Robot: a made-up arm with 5 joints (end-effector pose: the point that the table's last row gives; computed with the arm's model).
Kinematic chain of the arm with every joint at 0, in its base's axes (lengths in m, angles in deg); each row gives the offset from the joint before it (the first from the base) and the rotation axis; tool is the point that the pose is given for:
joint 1: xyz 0 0 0.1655 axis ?
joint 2: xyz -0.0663 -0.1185 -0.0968 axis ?
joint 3: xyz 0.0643 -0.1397 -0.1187 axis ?
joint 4: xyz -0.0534 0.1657 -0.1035 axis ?
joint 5: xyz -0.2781 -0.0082 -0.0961 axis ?
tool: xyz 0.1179 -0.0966 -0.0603
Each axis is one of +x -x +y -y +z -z.
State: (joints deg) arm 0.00 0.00 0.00 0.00 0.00
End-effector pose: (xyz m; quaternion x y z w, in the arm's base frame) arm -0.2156 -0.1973 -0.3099 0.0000 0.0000 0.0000 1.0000
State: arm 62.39 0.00 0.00 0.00 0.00
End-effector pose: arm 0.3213 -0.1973 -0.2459 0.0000 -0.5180 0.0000 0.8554
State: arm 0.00 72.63 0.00 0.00 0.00
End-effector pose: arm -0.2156 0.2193 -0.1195 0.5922 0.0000 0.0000 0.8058
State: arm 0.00 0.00 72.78 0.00 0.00
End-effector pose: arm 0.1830 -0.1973 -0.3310 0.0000 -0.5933 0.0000 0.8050
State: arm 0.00 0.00 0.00 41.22 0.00
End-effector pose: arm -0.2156 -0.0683 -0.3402 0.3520 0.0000 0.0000 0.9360
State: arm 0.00 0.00 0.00 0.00 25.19
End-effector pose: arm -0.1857 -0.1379 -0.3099 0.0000 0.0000 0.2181 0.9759
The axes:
joint 1: -y
joint 2: +x
joint 3: -y
joint 4: +x
joint 5: +z

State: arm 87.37 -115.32 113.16 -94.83 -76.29
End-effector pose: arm -0.2207 -0.5253 0.2797 0.0773 0.6902 -0.2099 0.6882
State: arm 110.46 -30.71 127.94 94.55 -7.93
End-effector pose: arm 0.2119 -0.0402 0.5696 0.4845 0.5764 -0.6529 0.0820
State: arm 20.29 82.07 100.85 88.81 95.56
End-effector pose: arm 0.0184 0.2668 0.2108 0.1528 0.9720 -0.0417 0.1734
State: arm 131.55 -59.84 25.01 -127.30 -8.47
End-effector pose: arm 0.2711 -0.2488 0.0761 0.2880 0.0398 0.9214 0.2579
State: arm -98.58 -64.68 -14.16 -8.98 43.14
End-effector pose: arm -0.2007 -0.4110 0.4376 -0.1539 0.7847 0.5445 0.2530
